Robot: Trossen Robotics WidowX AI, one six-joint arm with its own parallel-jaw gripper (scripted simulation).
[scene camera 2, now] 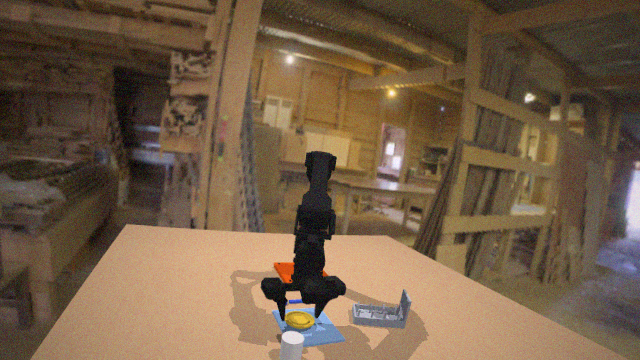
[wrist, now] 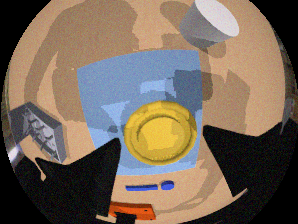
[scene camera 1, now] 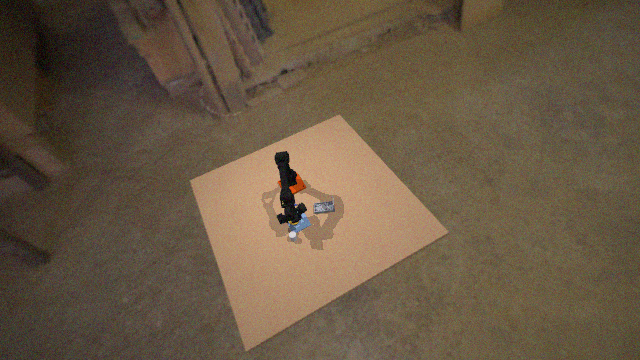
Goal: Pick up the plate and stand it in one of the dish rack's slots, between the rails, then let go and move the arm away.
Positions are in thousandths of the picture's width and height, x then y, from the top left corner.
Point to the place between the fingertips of my gripper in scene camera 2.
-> At 468, 888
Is my gripper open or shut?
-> Open.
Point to a grey dish rack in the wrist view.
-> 159, 592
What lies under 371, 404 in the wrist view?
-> A light blue mat.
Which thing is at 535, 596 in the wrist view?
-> A yellow plate.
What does my gripper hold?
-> Nothing.
